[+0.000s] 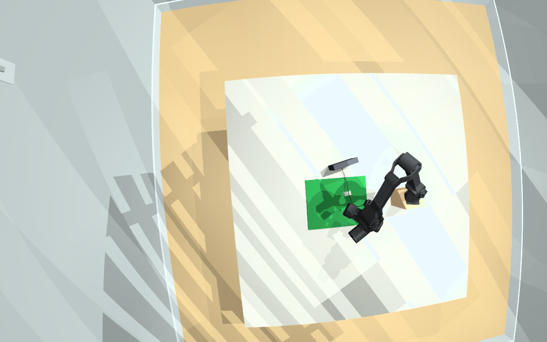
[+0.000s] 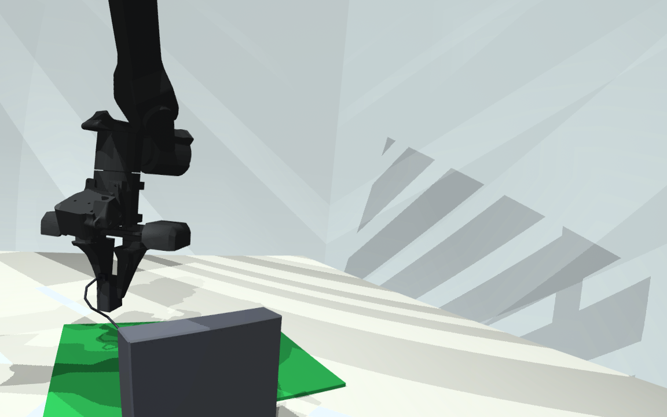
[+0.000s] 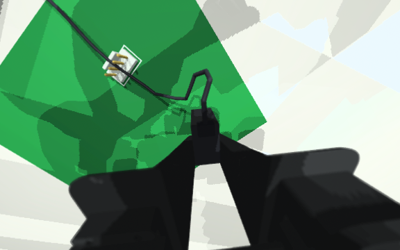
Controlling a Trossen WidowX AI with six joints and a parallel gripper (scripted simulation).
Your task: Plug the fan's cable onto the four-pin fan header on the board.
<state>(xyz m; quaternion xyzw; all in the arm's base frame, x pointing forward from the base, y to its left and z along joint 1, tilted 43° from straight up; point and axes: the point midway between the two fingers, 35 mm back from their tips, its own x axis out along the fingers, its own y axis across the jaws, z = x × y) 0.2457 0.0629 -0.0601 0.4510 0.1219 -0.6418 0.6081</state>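
The black plug is 1 cm to the right of my gripper tip and 1 cm above it. Round my gripper tip: black fan 23 cm to the right, 8 cm ahead; then green board 9 cm ahead, 8 cm below, 5 cm to the right; then white four-pin header 10 cm to the right, 6 cm below, 4 cm ahead.
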